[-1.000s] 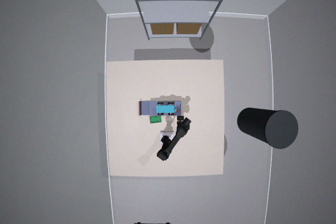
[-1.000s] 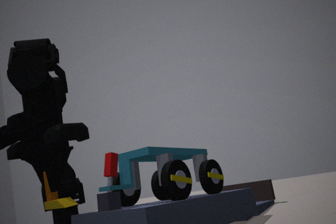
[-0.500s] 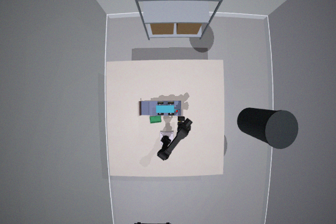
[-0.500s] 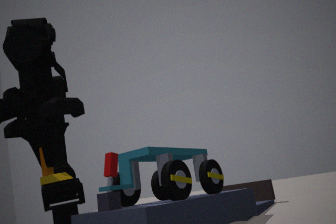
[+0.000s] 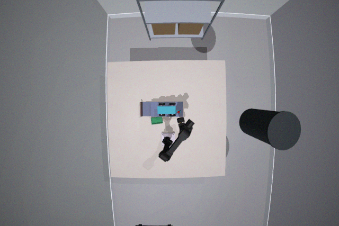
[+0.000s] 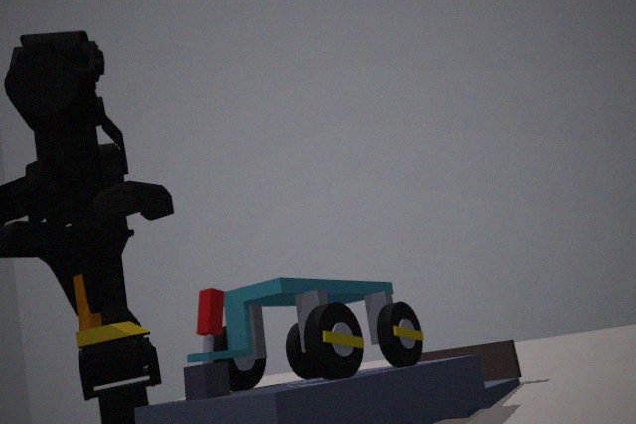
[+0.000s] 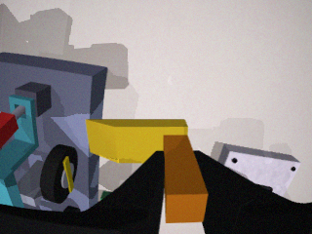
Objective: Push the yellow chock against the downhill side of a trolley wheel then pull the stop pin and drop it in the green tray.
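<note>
Now: gripper tip 2 cm short of the yellow chock, 1 cm to the right of it and 1 cm above it. Round my gripper tip: blue-grey ramp 14 cm ahead, 15 cm to the left, 13 cm below; teal trolley 14 cm ahead, 15 cm to the left, 6 cm below; red-headed stop pin 13 cm ahead, 3 cm to the left, 4 cm below.
</note>
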